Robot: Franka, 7 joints.
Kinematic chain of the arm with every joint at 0, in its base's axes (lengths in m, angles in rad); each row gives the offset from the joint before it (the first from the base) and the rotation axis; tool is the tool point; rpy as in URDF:
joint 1: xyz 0 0 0.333 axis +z
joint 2: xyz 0 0 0 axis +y
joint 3: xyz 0 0 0.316 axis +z
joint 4: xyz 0.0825 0 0 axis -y
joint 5: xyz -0.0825 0 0.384 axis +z
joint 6: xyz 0 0 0 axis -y
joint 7: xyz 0.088 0 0 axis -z
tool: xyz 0 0 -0.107 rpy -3.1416 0 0
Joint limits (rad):
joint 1: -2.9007..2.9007
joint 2: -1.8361..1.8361
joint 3: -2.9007..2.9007
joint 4: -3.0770..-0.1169
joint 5: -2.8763..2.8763
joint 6: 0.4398..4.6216
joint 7: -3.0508..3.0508
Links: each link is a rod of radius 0.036 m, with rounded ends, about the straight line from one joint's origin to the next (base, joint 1, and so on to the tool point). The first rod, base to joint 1, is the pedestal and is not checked.
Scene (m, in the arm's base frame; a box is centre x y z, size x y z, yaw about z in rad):
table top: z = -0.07
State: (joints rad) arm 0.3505 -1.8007 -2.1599 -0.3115 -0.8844 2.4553 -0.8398
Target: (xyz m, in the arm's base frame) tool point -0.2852 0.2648 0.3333
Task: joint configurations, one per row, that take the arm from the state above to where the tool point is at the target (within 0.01 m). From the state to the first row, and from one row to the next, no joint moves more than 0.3 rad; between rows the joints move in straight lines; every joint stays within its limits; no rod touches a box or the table.
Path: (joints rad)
1: 0.5872 -1.6379 -1.9410 -0.5839 -0.9117 2.4873 -0.8398
2: 0.8238 -1.4751 -1.7221 -0.8562 -0.9390 2.5193 -0.8398
3: 1.0605 -1.3123 -1.5033 -1.1286 -0.9663 2.5514 -0.8398
4: 1.2972 -1.1495 -1.2844 -1.4009 -0.9935 2.5834 -0.8398
5: 1.5339 -0.9866 -1.0655 -1.6733 -1.0208 2.6154 -0.8398
6: 1.7705 -0.8238 -0.8466 -1.9456 -1.0481 2.6474 -0.8398
7: 2.0072 -0.6610 -0.6278 -2.2180 -1.0754 2.6794 -0.8398
8: 2.2439 -0.4982 -0.4089 -2.4903 -1.1027 2.7115 -0.8398
9: 2.4806 -0.3354 -0.1900 -2.7627 -1.1300 2.7435 -0.8398

